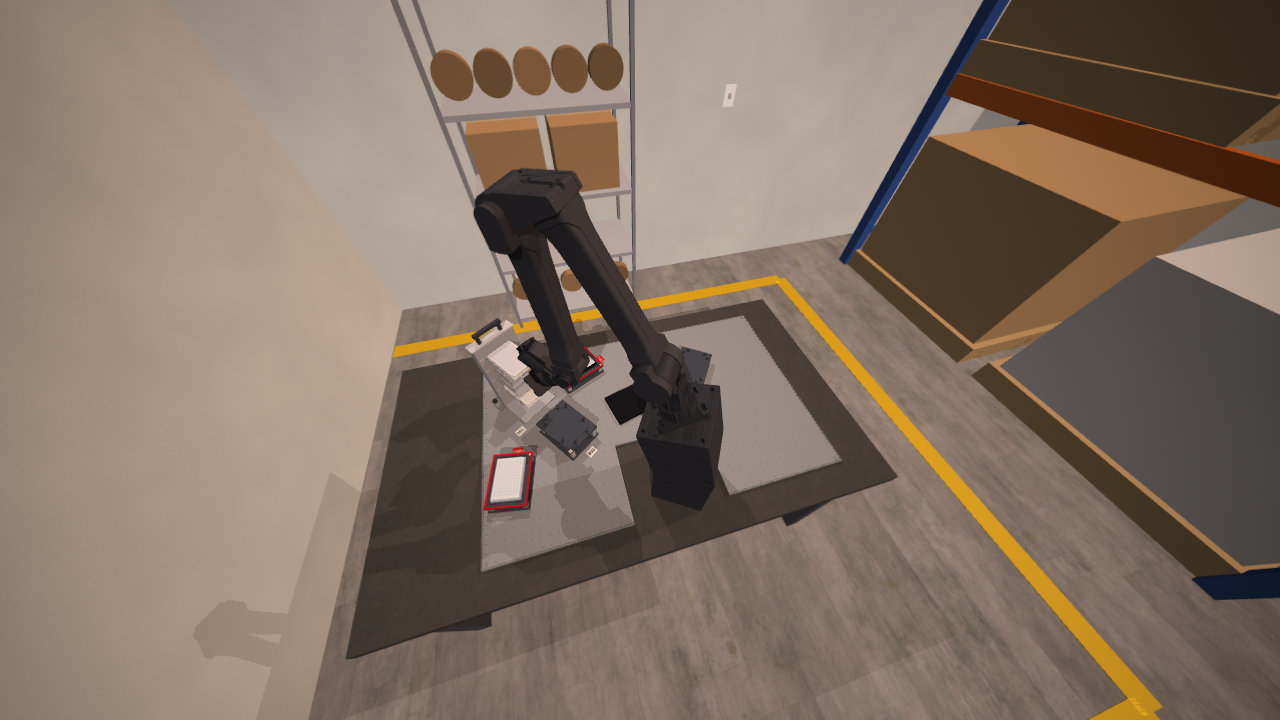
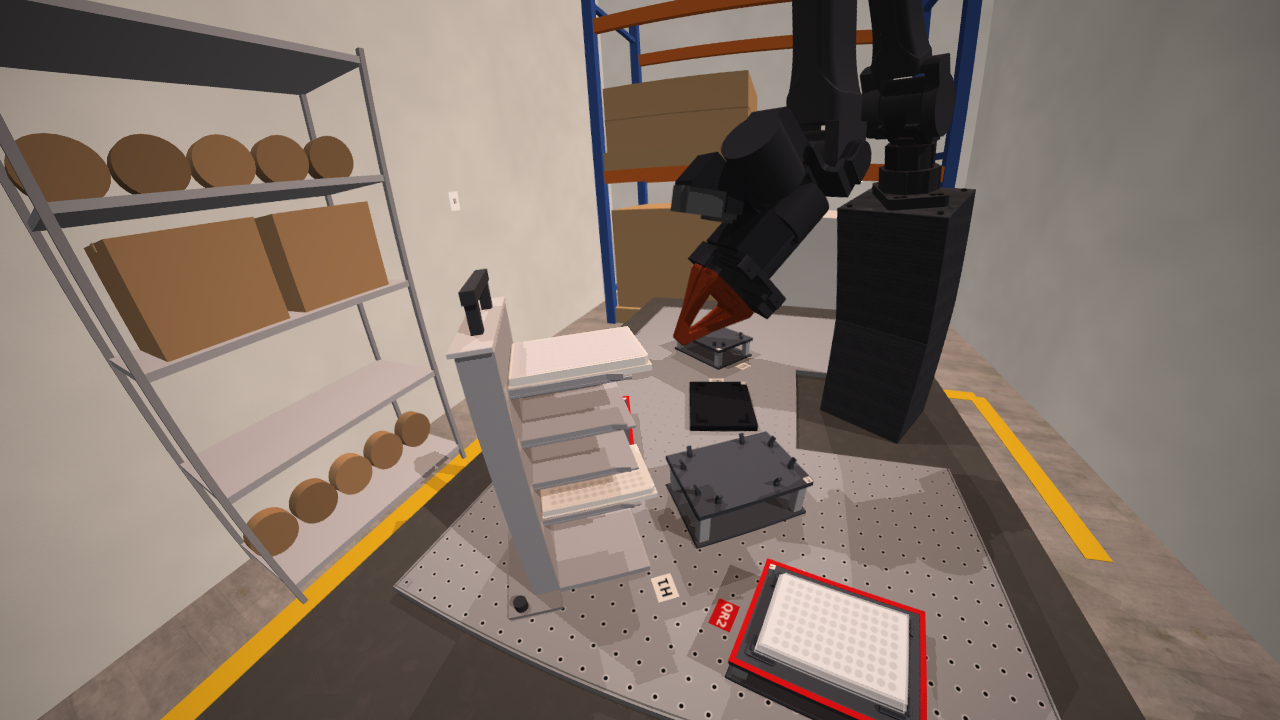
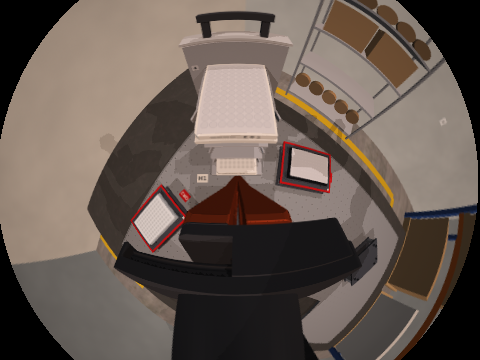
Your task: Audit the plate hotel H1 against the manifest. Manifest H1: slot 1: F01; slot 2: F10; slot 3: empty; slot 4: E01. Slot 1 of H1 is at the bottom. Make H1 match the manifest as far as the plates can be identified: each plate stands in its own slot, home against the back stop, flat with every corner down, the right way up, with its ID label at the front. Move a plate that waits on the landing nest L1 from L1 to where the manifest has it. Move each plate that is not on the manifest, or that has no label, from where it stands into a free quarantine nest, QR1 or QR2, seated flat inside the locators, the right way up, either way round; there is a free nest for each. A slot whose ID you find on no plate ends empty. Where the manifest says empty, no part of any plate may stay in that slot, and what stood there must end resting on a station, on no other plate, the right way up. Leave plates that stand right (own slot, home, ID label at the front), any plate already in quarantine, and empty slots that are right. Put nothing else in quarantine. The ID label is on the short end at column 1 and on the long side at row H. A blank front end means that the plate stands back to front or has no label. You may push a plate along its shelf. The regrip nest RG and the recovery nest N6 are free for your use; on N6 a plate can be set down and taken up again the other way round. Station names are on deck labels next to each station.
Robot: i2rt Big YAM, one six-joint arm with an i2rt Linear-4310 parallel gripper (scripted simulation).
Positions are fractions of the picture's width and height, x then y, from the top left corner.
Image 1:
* regrip nest RG: 0.44,0.59
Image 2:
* my gripper: 0.53,0.47
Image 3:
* my gripper: 0.49,0.50
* plate hotel H1: 0.57,0.16
